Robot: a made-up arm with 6 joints.
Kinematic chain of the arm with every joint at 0, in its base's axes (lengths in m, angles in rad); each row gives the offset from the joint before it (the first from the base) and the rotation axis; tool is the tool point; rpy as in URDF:
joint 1: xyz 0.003 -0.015 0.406 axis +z
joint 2: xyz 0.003 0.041 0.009 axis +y
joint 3: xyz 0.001 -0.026 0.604 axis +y
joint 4: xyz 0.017 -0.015 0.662 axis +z
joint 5: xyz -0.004 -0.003 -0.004 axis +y
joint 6: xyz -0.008 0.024 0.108 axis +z
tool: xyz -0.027 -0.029 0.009 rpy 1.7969 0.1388 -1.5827
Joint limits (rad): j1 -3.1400..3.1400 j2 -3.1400..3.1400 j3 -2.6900..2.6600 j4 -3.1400..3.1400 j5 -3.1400..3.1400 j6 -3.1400..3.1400
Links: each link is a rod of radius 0.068 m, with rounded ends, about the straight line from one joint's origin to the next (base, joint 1, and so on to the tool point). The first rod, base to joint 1, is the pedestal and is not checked.
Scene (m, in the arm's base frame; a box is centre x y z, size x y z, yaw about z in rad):
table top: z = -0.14
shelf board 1: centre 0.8 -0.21 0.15 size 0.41 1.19 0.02 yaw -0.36
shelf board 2: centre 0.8 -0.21 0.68 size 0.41 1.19 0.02 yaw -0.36
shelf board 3: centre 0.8 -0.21 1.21 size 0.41 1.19 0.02 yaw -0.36
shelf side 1: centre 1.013 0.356 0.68 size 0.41 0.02 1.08 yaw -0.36
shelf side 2: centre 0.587 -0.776 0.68 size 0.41 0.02 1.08 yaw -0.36
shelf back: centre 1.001 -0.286 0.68 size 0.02 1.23 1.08 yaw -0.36
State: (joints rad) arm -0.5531 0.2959 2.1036 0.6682 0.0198 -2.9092
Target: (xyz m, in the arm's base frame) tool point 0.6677 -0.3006 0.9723
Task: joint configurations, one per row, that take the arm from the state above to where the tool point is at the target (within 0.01 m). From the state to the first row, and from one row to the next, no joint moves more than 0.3 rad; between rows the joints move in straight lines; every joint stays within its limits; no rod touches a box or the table.
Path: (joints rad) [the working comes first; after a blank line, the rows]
Joints at the target: -0.4702 -0.0929 1.7390 0.6866 -0.0134 -2.8917
Straight joint move there: touches shelf board 2.

1: -0.6512 0.0176 2.3818 0.6504 0.0639 -2.9299
2: -0.7494 -0.2607 2.6600 0.6326 0.1079 -2.9507
3: -0.6694 -0.5037 2.4212 0.6522 0.0670 -2.9319
4: -0.5895 -0.7467 2.1823 0.6717 0.0262 -2.9132
5: -0.5498 -0.5288 2.0345 0.6767 0.0130 -2.9060
6: -0.5100 -0.3109 1.8868 0.6816 -0.0002 -2.8989
7: -0.4702 -0.0929 1.7390 0.6866 -0.0134 -2.8917

